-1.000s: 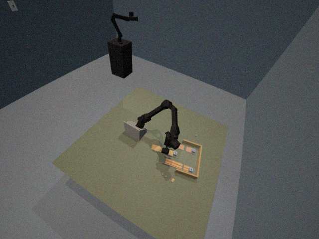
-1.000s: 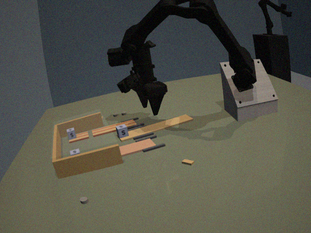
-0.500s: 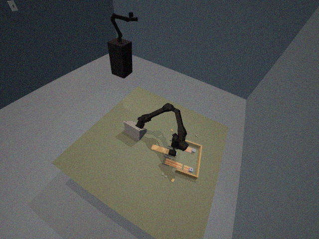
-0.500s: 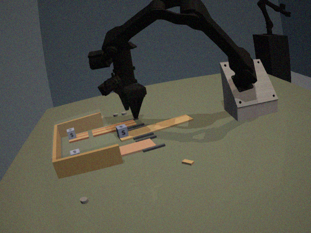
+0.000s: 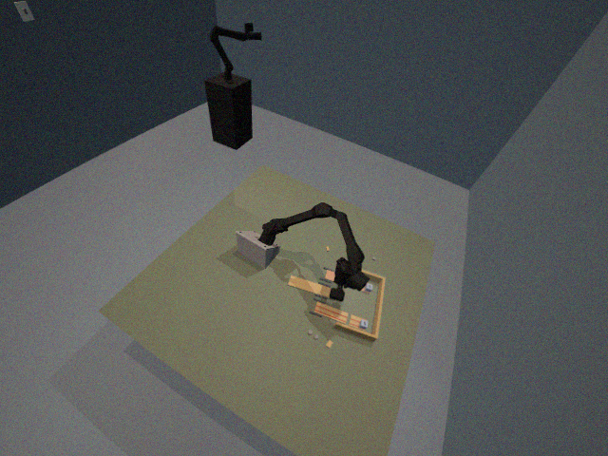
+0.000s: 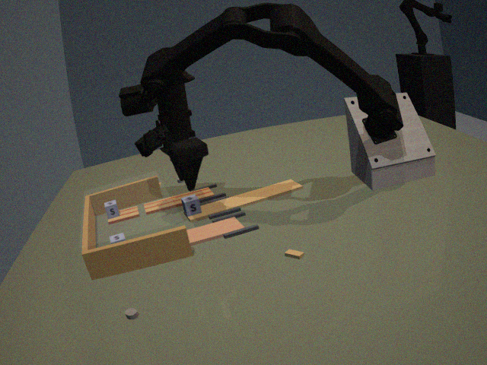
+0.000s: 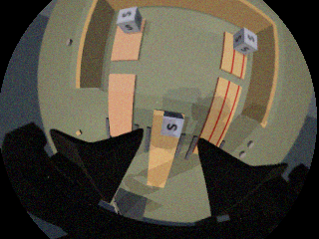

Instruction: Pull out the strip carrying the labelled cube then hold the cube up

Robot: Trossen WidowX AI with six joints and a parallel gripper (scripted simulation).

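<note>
Now: the tan strip 110 mm behind my gripper tip, 10 mm to the right of it and 60 mm below it. Also, from my gripper tip: pink strip 10 mm behind, 100 mm to the left, 60 mm below; small orange block 130 mm behind, 250 mm to the left, 60 mm below.
</note>
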